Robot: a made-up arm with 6 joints. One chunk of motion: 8 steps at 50 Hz.
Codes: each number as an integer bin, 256 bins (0 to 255) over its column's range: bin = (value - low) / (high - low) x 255, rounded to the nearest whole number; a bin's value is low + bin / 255 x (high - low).
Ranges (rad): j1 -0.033..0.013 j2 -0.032..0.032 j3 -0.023..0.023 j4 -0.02..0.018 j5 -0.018..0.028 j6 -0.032..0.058
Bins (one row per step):
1: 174 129 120 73 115 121
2: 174 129 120 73 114 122
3: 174 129 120 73 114 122
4: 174 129 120 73 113 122
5: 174 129 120 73 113 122
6: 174 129 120 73 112 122
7: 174 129 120 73 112 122
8: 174 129 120 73 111 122
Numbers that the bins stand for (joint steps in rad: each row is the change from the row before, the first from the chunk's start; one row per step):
1: -0.00161 0.00038 -0.00135 -0.00912 0.00275 0.01071
2: -0.00161 0.00038 -0.00135 -0.00912 0.00256 0.01106
3: -0.00161 0.00038 -0.00135 -0.00912 0.00256 0.01106
4: -0.00161 0.00038 -0.00135 -0.00912 0.00238 0.01106
5: -0.00161 0.00038 -0.00135 -0.00912 0.00238 0.01106
6: -0.00161 0.00038 -0.00135 -0.00912 0.00220 0.01106
7: -0.00161 0.00038 -0.00135 -0.00912 0.00220 0.01106
8: -0.00161 0.00038 -0.00135 -0.00912 0.00202 0.01106

